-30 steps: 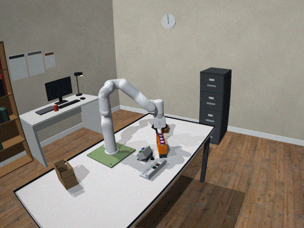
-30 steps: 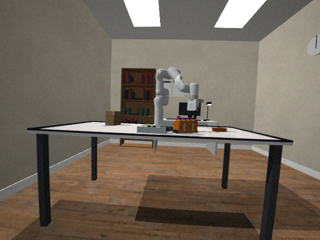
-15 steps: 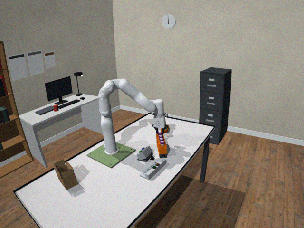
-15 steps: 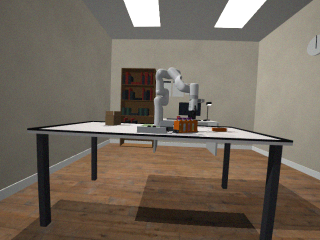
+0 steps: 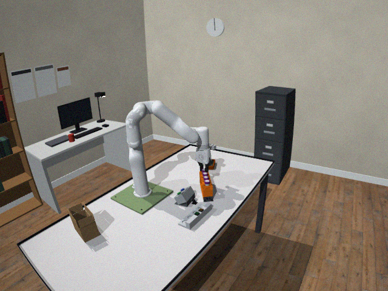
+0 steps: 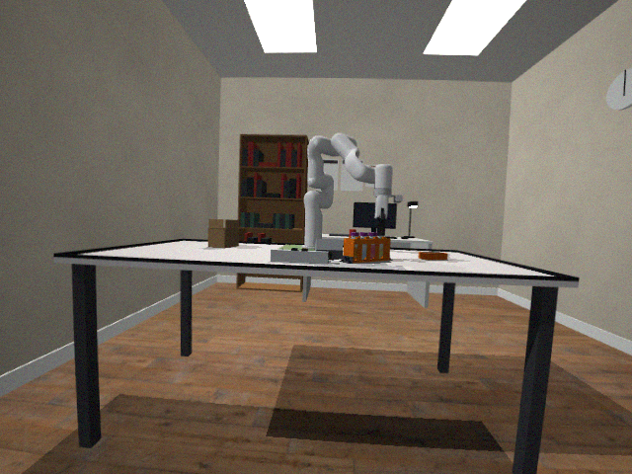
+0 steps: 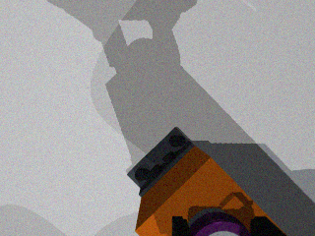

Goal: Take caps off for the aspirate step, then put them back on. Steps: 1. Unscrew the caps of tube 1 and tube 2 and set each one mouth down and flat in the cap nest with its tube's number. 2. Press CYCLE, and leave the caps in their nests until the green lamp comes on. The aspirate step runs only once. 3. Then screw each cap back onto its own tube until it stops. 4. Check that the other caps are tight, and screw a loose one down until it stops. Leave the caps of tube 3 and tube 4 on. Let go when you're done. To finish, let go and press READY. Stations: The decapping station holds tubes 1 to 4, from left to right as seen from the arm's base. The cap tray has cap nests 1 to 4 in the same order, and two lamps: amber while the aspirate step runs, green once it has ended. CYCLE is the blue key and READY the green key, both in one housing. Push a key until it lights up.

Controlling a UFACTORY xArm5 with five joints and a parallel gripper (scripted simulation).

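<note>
Now: the purple cap marked 1 1 cm below my hand. From my hand the other things lie so: purple cap marked 2: 3 cm ahead, 4 cm to the right, 1 cm below; cap 4: 9 cm ahead, 13 cm to the right, 1 cm below; blue cycle key: 4 cm behind, 21 cm to the right, 6 cm below.
</note>
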